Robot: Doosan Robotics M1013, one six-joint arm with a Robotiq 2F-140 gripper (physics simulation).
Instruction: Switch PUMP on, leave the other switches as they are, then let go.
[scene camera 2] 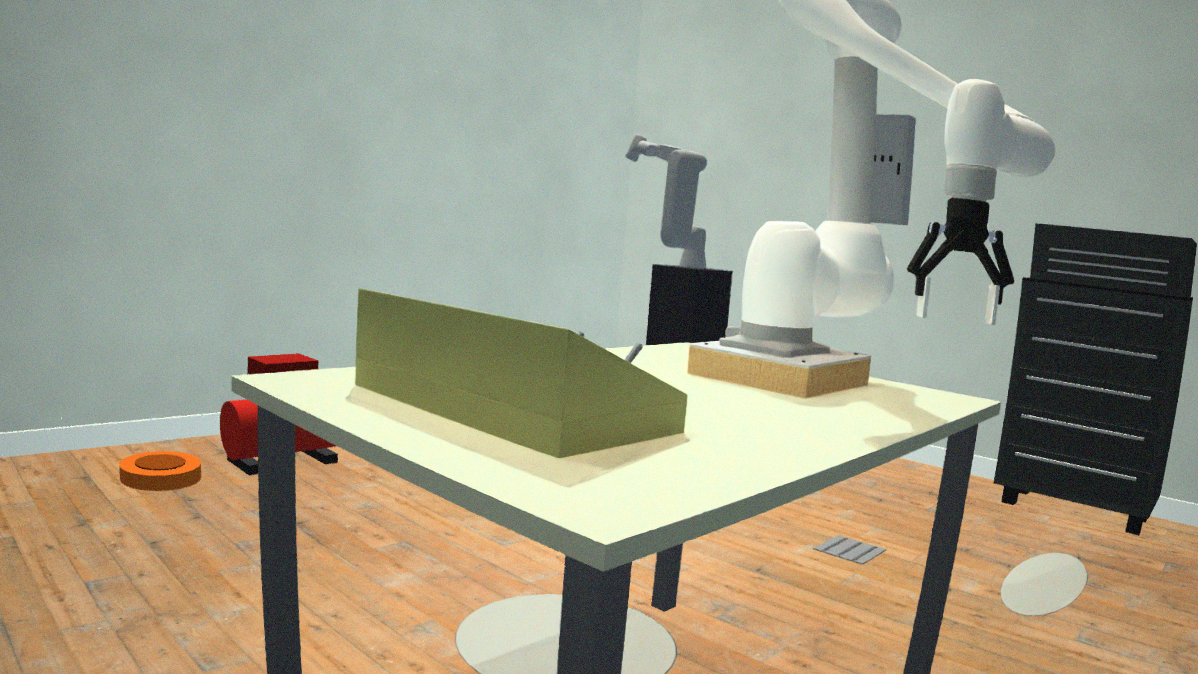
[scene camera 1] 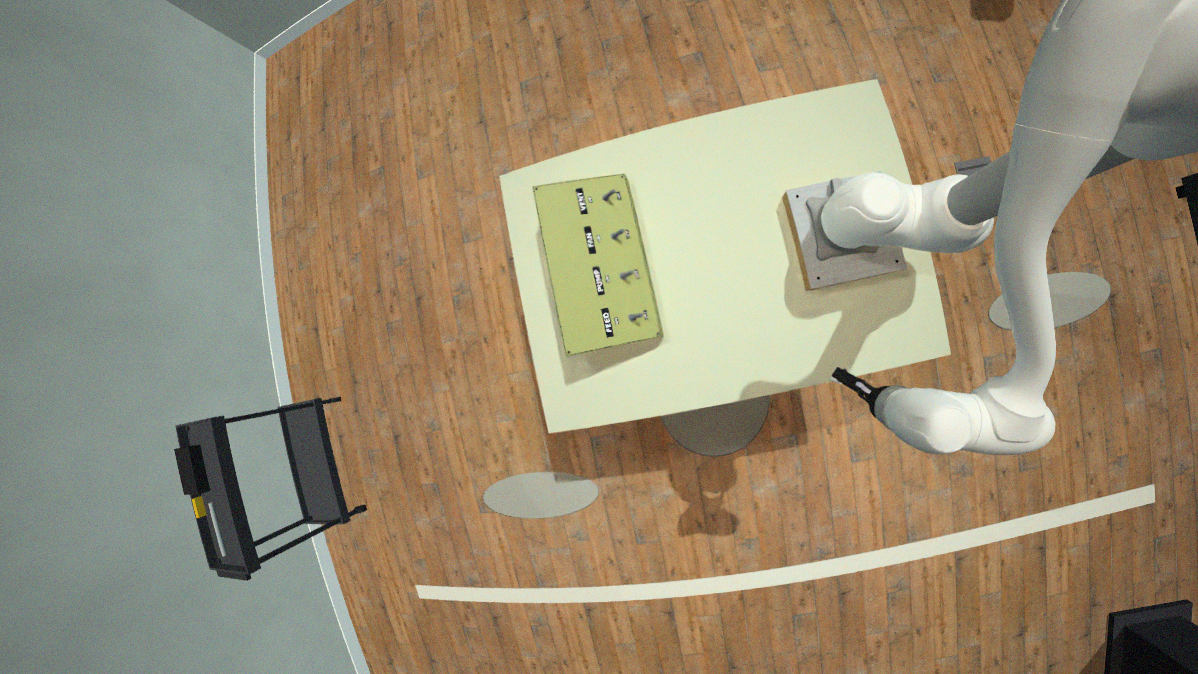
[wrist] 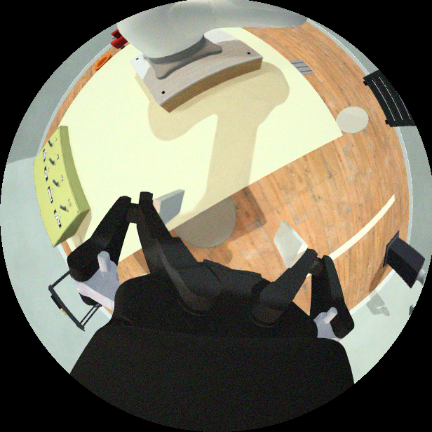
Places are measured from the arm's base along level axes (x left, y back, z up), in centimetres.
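Pixels of known places: gripper, between the fingertips: (scene camera 2: 956, 320); arm's base, origin of its link: (scene camera 2: 774, 349) (scene camera 1: 841, 225).
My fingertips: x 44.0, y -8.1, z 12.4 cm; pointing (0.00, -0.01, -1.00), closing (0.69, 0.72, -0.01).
For each thing: its top centre in the pictures, then the offset to it from my fingertips. Level surfaces: height alone.
- FAN, centre of its top: (scene camera 1: 617, 231) dx -51.2, dy -55.2, dz -6.1 cm
- PUMP, centre of its top: (scene camera 1: 626, 273) dx -39.3, dy -54.5, dz -6.1 cm
- FEED, centre of its top: (scene camera 2: 632, 343) (scene camera 1: 635, 316) dx -27.3, dy -53.7, dz -6.1 cm
- pale table, height of its surface: dz -18.9 cm
A green sloped switch panel (scene camera 1: 554, 251) (scene camera 2: 469, 368) (wrist: 75, 192) stands at one end of the table. Its four labelled levers are VENT (scene camera 1: 612, 197), FAN (scene camera 1: 620, 235), PUMP (scene camera 1: 629, 274) and FEED (scene camera 1: 639, 316), in a row. PUMP sits between FAN and FEED. The levers are too small to tell which are on; scene camera 2 sees the panel from behind, so its labels are hidden. My gripper (scene camera 1: 840, 374) (scene camera 2: 956, 303) (wrist: 230, 215) is open and empty, raised by the table's long edge, far from the panel and touching nothing.
The pale table (scene camera 1: 712, 167) (scene camera 2: 753, 469) (wrist: 115, 140) also carries the arm's base plate (scene camera 1: 854, 272) (scene camera 2: 745, 368) (wrist: 210, 72), opposite the panel. A black drawer cabinet (scene camera 2: 1089, 394) and a dark wheeled frame (scene camera 1: 314, 461) stand on the floor away from the table.
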